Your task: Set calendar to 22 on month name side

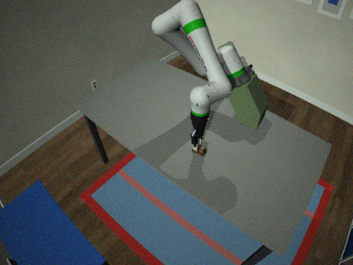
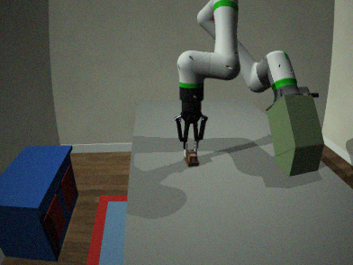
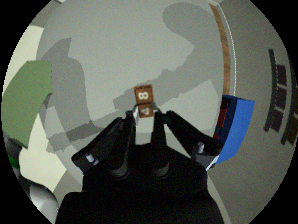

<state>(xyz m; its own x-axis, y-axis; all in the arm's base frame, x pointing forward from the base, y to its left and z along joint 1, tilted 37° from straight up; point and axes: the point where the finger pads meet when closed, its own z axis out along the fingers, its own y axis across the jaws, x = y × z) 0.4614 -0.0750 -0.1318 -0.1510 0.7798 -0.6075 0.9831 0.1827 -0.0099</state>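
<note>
The tray lies 4 cm below my hand and 2 cm to the left of it.
</note>
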